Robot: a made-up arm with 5 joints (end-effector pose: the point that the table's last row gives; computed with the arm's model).
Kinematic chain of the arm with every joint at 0, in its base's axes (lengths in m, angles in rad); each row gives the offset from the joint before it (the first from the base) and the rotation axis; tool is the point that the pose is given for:
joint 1: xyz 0 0 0.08 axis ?
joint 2: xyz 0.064 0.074 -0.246 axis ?
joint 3: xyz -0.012 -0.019 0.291 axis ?
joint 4: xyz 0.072 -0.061 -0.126 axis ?
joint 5: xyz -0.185 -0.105 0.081 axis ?
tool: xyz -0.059 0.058 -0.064
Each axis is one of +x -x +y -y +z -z.
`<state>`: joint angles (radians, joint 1 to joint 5).
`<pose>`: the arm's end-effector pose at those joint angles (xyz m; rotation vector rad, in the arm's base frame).
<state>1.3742 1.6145 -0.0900 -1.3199 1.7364</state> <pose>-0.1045 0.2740 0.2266 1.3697 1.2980 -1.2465</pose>
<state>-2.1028 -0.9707 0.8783 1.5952 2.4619</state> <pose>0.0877 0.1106 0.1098 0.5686 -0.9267 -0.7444</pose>
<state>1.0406 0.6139 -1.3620 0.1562 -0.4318</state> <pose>0.0651 0.0619 0.2791 -0.0667 1.9402 -0.5417</pose>
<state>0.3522 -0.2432 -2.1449 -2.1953 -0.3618</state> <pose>0.0958 0.0057 0.3180 0.2326 1.1799 -2.1968</pose>
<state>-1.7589 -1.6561 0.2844 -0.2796 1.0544</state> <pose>0.0066 -0.1023 0.3180 -1.6003 -0.5018 0.7251</pose>
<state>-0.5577 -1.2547 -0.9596 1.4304 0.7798</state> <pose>-0.0752 -0.1032 0.2327 -2.3763 -0.0477 0.2102</pose>
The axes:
joint 1: +y
joint 2: -z
joint 3: -y
joint 4: -x
joint 5: +y

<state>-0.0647 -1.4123 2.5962 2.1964 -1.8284</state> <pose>0.0876 0.1466 0.2075 1.1728 2.5269 1.3765</pose>
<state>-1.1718 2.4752 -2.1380 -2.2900 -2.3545</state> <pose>-0.1160 0.2743 0.2773 -0.4370 -2.0971 1.8397</pose>
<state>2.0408 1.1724 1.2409 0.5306 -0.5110</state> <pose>-0.0884 -0.0146 0.1602 -1.5407 0.3233 0.6895</pose>
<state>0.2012 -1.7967 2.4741 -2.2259 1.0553</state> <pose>0.1459 0.3786 0.1513 -0.4915 0.8947 -1.9689</pose>
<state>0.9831 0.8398 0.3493 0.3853 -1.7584</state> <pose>-0.0516 0.0172 0.0858 -1.0046 -0.8694 0.3303</pose>
